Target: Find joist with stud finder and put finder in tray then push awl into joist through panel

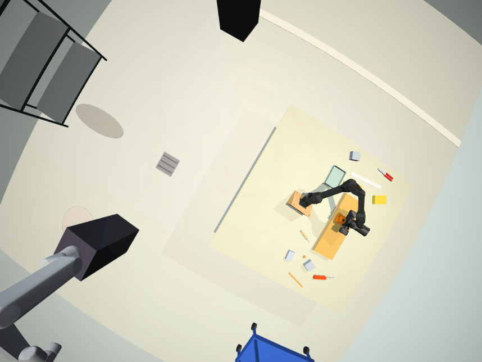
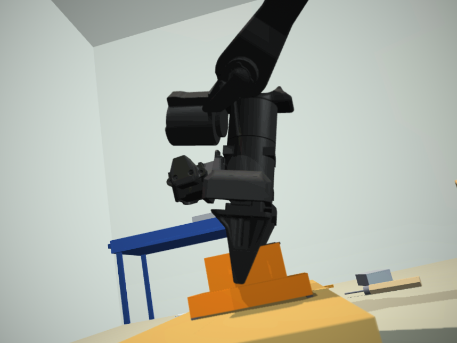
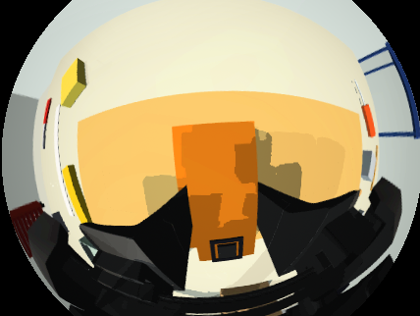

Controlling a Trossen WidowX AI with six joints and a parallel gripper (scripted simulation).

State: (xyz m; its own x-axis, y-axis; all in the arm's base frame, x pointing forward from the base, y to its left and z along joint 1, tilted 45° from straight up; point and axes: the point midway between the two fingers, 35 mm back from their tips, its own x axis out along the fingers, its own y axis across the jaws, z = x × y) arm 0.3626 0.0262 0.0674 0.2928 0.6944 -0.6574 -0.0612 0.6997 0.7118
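My gripper tip is now 260 mm to the right of the tray, 230 mm past it and 50 mm above it. The rest, counted from my gripper tip: stud finder: 20 mm behind, 20 mm above; then awl: 270 mm to the right, 170 mm behind, 60 mm below; then yellow block: 320 mm to the left, 200 mm ahead, 50 mm below.
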